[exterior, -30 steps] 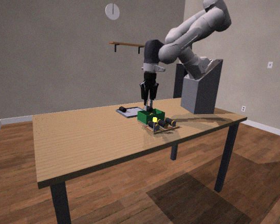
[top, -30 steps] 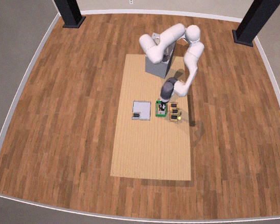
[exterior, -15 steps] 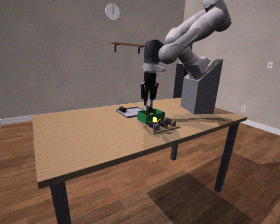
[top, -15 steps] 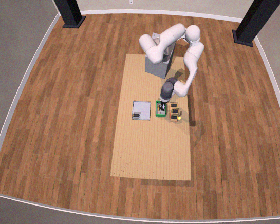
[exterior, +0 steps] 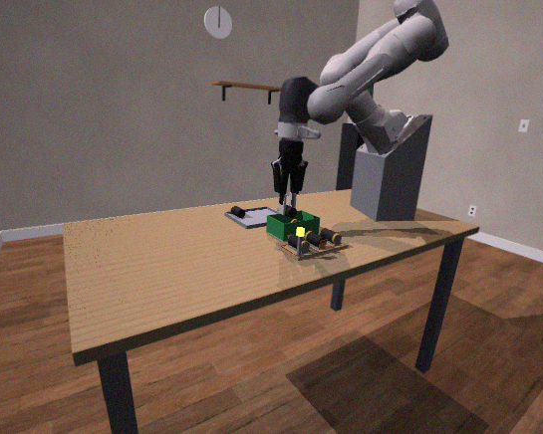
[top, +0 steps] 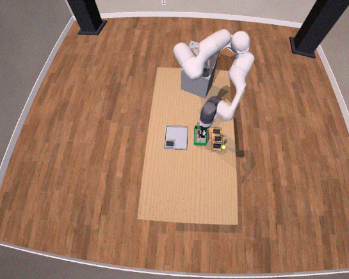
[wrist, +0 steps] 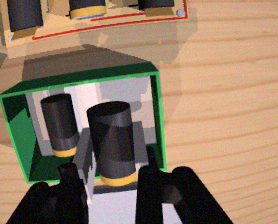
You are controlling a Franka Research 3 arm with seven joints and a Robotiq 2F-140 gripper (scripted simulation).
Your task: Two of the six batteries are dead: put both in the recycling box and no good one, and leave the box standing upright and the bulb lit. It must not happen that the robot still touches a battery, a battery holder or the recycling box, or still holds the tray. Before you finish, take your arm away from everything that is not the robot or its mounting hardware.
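Right now the green recycling box is 30 mm behind my hand and 90 mm below it. Also, from my hand: grey tray 20 mm ahead, 200 mm to the right, 110 mm below.
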